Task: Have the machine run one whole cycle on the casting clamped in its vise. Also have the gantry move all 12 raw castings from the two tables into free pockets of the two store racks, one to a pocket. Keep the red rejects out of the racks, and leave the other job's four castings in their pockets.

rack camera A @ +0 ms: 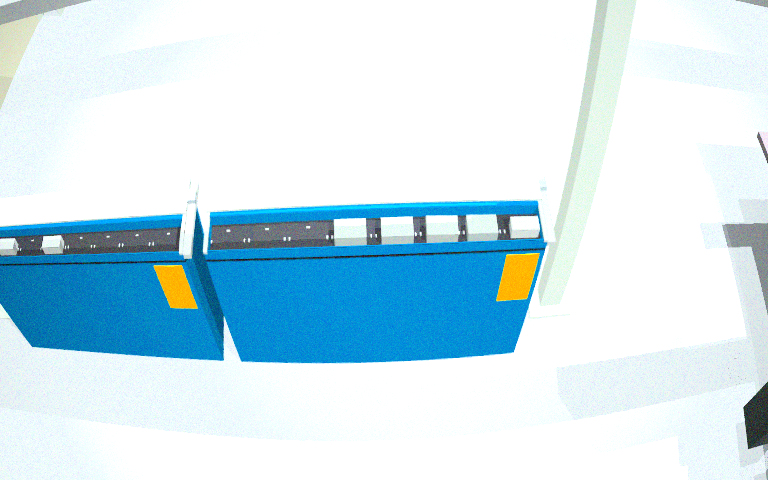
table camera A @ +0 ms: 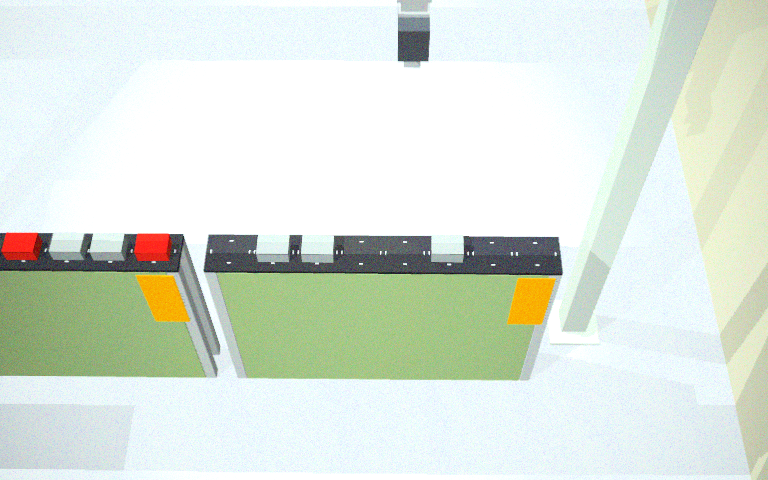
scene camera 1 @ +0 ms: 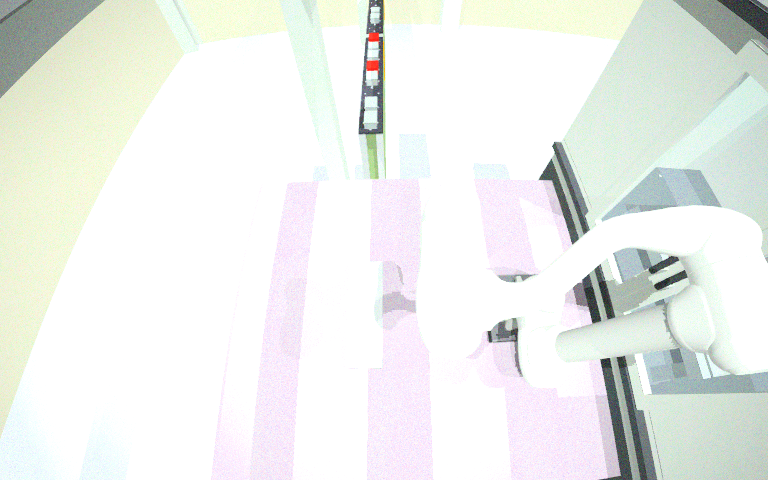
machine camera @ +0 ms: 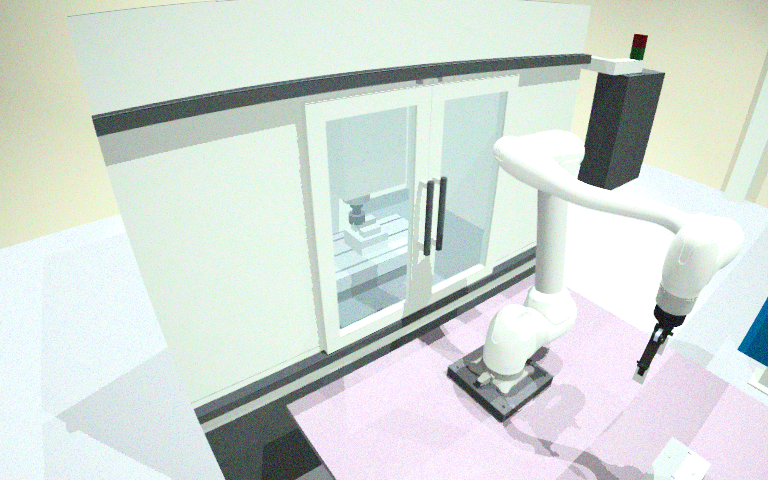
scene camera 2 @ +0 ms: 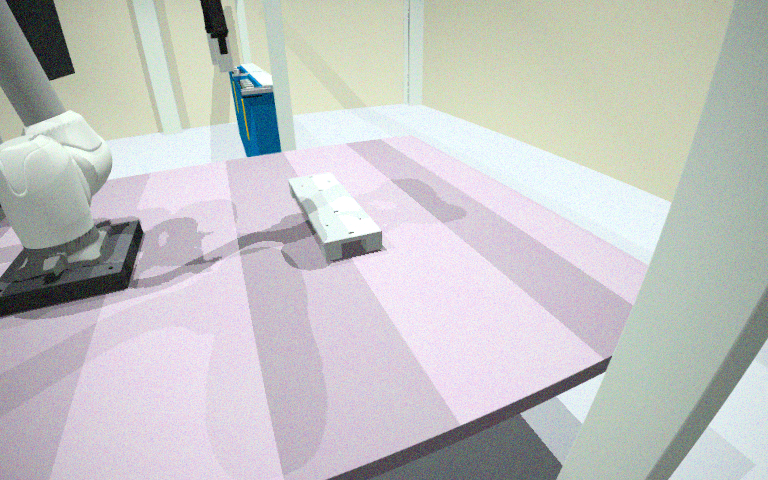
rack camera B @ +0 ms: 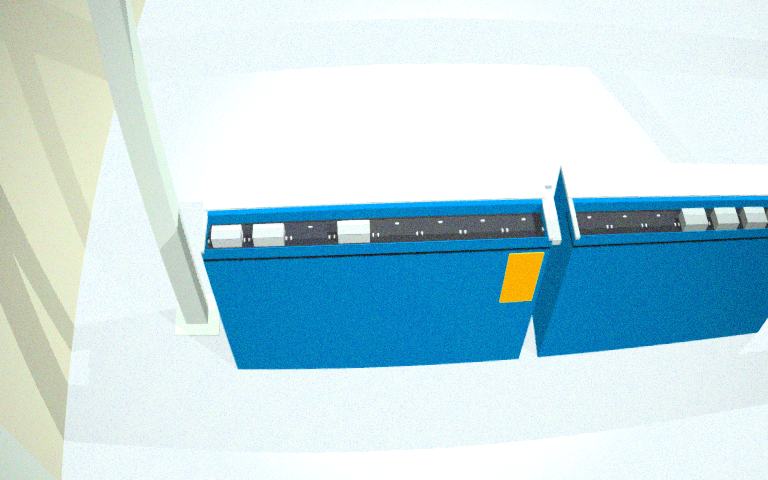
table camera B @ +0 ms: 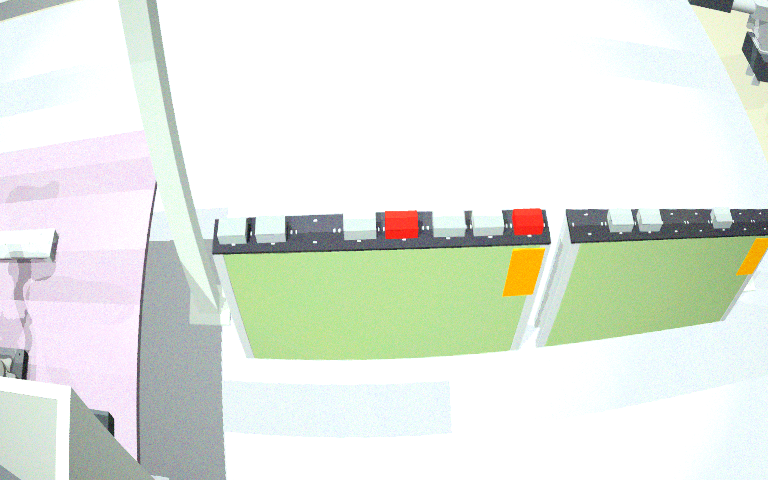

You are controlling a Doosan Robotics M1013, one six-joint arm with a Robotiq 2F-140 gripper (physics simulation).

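Places are measured from the arm's base along level axes (x back, y down, z right), in centimetres.
Pixels of known places: gripper, fingertip midpoint: [scene camera 2: 222, 67]; arm's base at its link origin: [machine camera: 501, 369] [scene camera 2: 68, 253].
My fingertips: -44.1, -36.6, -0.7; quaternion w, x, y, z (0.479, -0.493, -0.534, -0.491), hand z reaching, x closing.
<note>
Ahead of a thing's pixels: the offset from my fingertips to its top centre, as dx, dy, dz. "pt": to the spot under its first point. Level surfaces: height alone.
My gripper [scene camera 2: 220, 58] [machine camera: 651, 361] is open and empty, hanging above the pink table. The machine's doors @[pt +90.6, +18.4, -0.2] [machine camera: 421, 271] are shut; behind the glass a spindle tool [machine camera: 356, 215] is low over the vise [machine camera: 367, 240], whose casting I cannot make out clearly. One blue store rack [rack camera A: 368, 305] holds several pale castings [rack camera A: 396, 230] at its right; the other rack [rack camera B: 368, 305] holds three castings [rack camera B: 353, 231]. One green table [table camera A: 373, 328] bears three castings [table camera A: 447, 249]. The other table [table camera B: 373, 302] bears several castings @[-15.8, +30.9, +153.1] [table camera B: 360, 225] and two red rejects @[-15.2, +30.9, +166.1] [table camera B: 401, 224] [table camera B: 527, 221].
The gantry's dark gripper [table camera A: 413, 39] hangs beyond the green table with three castings; its fingers are unclear. A pale block @[-20.9, +35.5, +2.9] [scene camera 2: 339, 212] lies on the pink table @[dy +40.9] [scene camera 2: 481, 367]. Pale posts [rack camera A: 591, 141] [table camera A: 628, 169] stand near rack and table ends. The dark cabinet [machine camera: 620, 130] carries a stack light @[pt +74.8, -67.2, -125.0] [machine camera: 638, 47].
</note>
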